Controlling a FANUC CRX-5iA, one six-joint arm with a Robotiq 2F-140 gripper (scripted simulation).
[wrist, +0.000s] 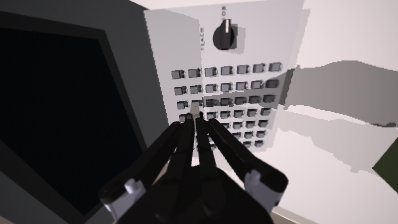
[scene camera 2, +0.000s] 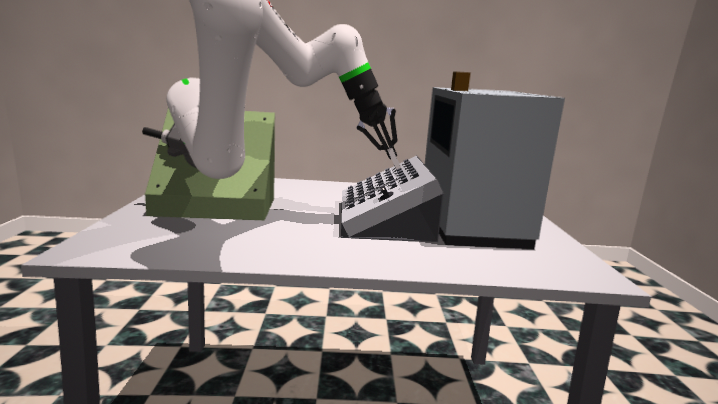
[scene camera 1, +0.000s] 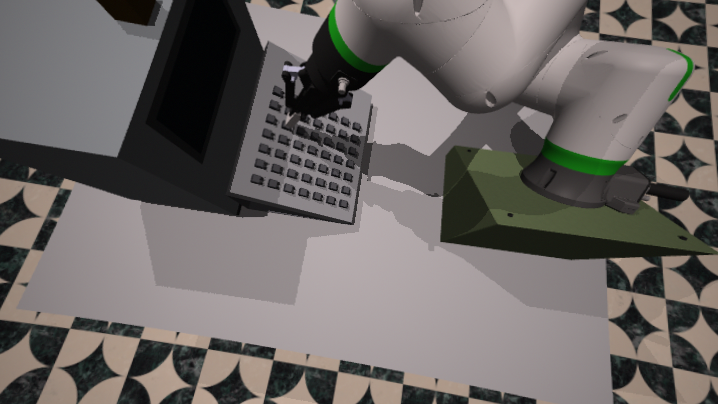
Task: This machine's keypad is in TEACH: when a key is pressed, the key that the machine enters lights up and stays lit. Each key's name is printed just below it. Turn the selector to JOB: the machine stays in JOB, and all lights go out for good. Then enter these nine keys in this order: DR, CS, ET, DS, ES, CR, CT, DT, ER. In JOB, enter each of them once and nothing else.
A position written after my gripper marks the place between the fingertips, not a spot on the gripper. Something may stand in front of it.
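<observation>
Scene camera 1: my gripper (scene camera 1: 289, 120), a grey sloped keypad (scene camera 1: 259, 197). Wrist view: a grey machine box (wrist: 88, 104), my gripper (wrist: 195, 108), the grey sloped keypad (wrist: 178, 42). Scene camera 2: my gripper (scene camera 2: 398, 167).
</observation>
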